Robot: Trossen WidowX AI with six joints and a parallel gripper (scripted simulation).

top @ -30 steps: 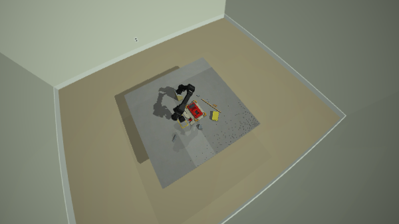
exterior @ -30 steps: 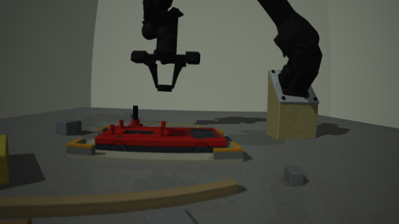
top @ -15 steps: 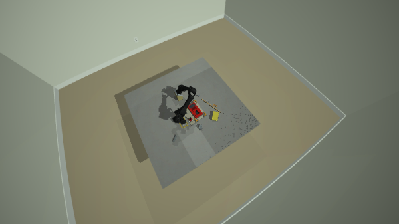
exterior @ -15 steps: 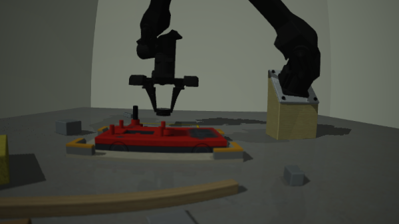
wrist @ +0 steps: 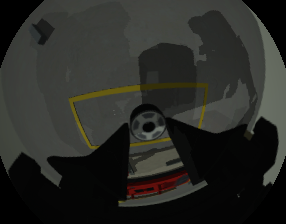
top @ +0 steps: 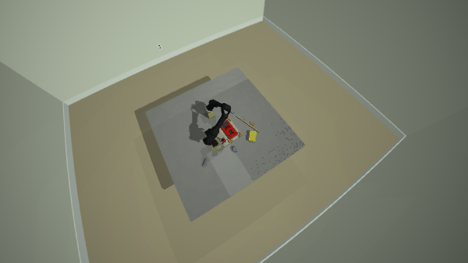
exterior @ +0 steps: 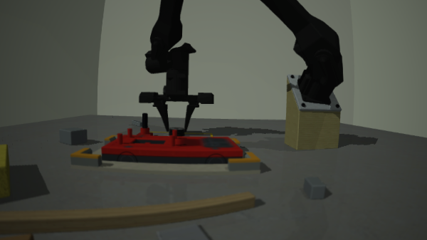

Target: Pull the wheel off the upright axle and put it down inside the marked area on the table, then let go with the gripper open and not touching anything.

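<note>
Now: gripper tip right at the wheel. The rest, counted from my gripper tip: yellow block (15 cm ahead, 39 cm to the left, 1 cm above); then upright axle (5 cm ahead, 10 cm to the left, 3 cm above).
</note>
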